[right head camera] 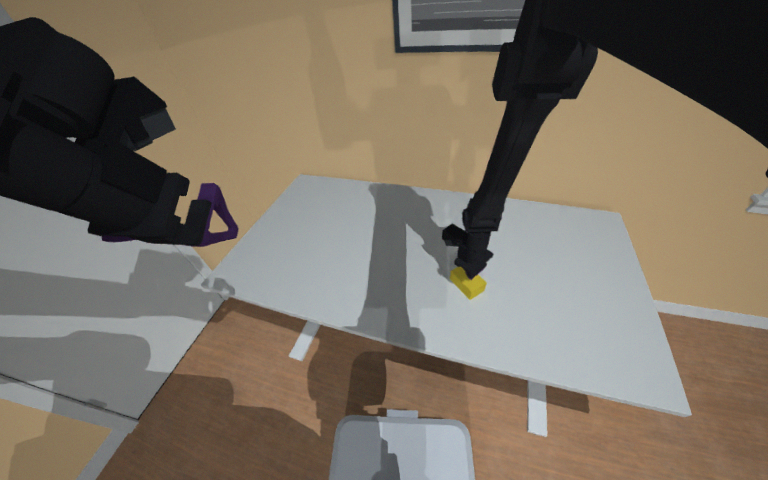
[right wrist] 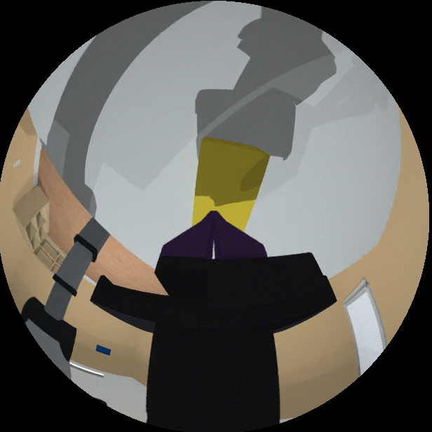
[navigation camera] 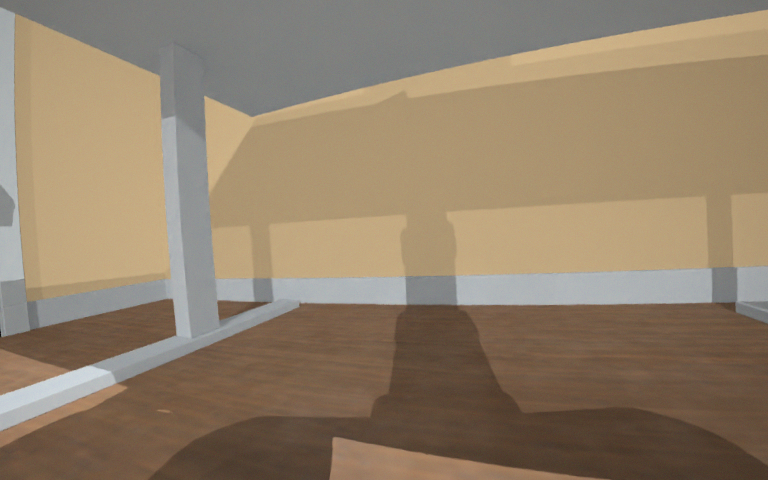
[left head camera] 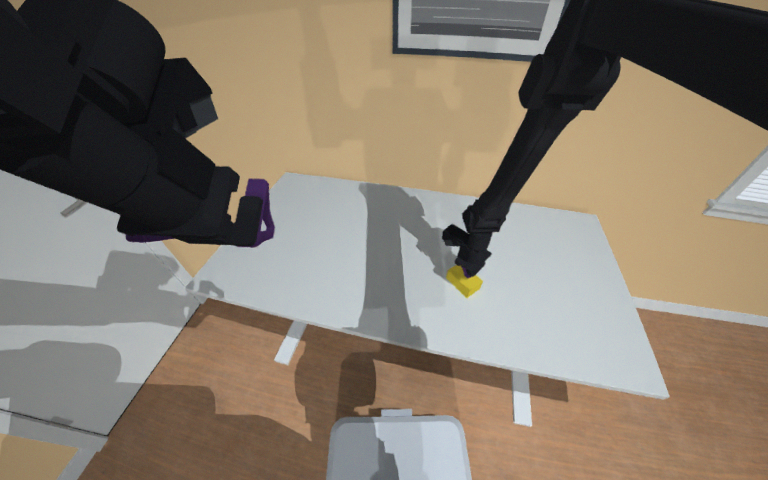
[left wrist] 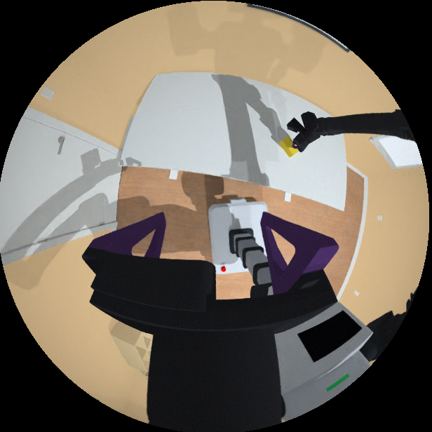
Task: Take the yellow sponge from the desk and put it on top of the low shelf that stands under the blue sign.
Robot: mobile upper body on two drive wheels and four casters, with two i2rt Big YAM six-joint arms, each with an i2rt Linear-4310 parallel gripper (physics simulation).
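Frame: origin at the left arm's base, x ahead, y left, z up, level; metres.
Where they show: left gripper, between the fingertips: (right head camera: pixel 205 231) (left head camera: pixel 235 231); right gripper, between the fingertips: (right head camera: pixel 469 278) (left head camera: pixel 467 276).
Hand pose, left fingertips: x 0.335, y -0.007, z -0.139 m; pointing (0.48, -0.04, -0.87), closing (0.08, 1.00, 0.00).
After its pixels a point has its place.
The yellow sponge (left head camera: pixel 468 287) {x 0.585, y -0.454, z -0.645 m} (right head camera: pixel 471 287) {x 0.591, y -0.457, z -0.645 m} (left wrist: pixel 286 146) (right wrist: pixel 227 172) lies flat on the white desk (left head camera: pixel 538 294) {x 0.579, y -0.702, z -0.690 m} (right head camera: pixel 555 294) {x 0.591, y -0.730, z -0.690 m} (left wrist: pixel 175 120) (right wrist: pixel 340 200). My right gripper (left head camera: pixel 466 273) {x 0.615, y -0.452, z -0.629 m} (right head camera: pixel 470 275) {x 0.615, y -0.452, z -0.629 m} (left wrist: pixel 292 146) (right wrist: pixel 213 216) is shut with nothing between its fingers. Its closed tips are over the near end of the sponge in the right wrist view; contact is unclear. My left gripper (left wrist: pixel 212 217) is open and empty, at the left in both head views. The blue sign (right wrist: pixel 103 350) is on the wall in the right wrist view. I cannot identify the low shelf under it.
A beige unit with compartments (right wrist: pixel 31 202) shows at the left of the right wrist view. A white door (left head camera: pixel 39 226) {x 0.752, y 1.059, z -0.491 m} (left wrist: pixel 30 175) is beside the desk. A framed picture (left head camera: pixel 447 53) {x 1.202, y -0.420, z -0.126 m} hangs behind. A desk leg post (navigation camera: pixel 192 226) {x 0.941, y 0.274, z -1.133 m} and foot bar (navigation camera: pixel 73 384) stand on the floor.
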